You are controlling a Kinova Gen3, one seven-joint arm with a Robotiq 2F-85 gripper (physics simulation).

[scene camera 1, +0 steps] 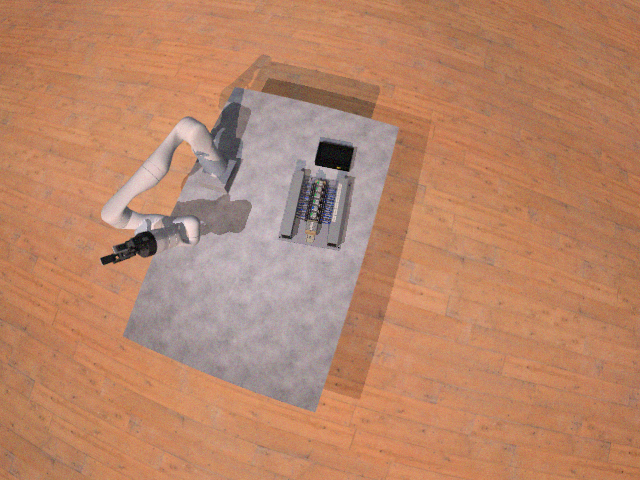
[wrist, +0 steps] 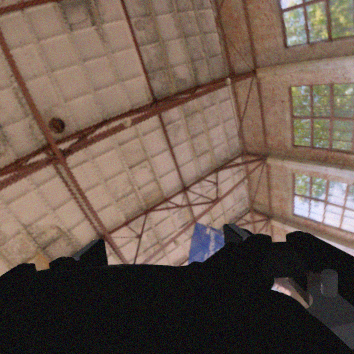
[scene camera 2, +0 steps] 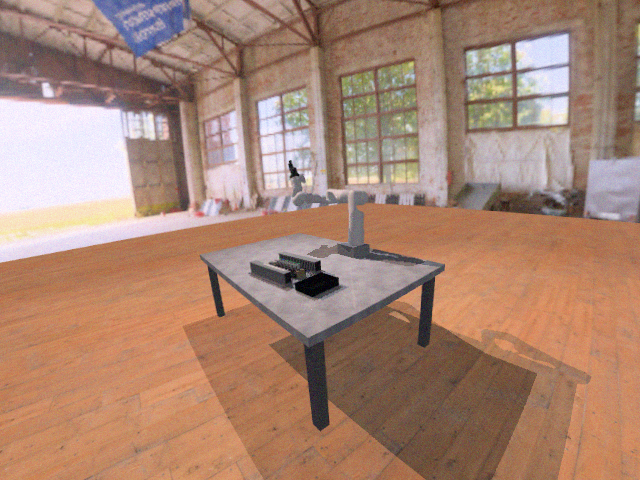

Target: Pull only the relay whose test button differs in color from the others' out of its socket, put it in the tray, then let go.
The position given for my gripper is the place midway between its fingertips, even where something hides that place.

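Observation:
Visible: my gripper [scene camera 1: 106, 256], with the wrist view also showing the gripper [wrist: 164, 245]. A mounting plate [scene camera 1: 320, 239] is visible as well.

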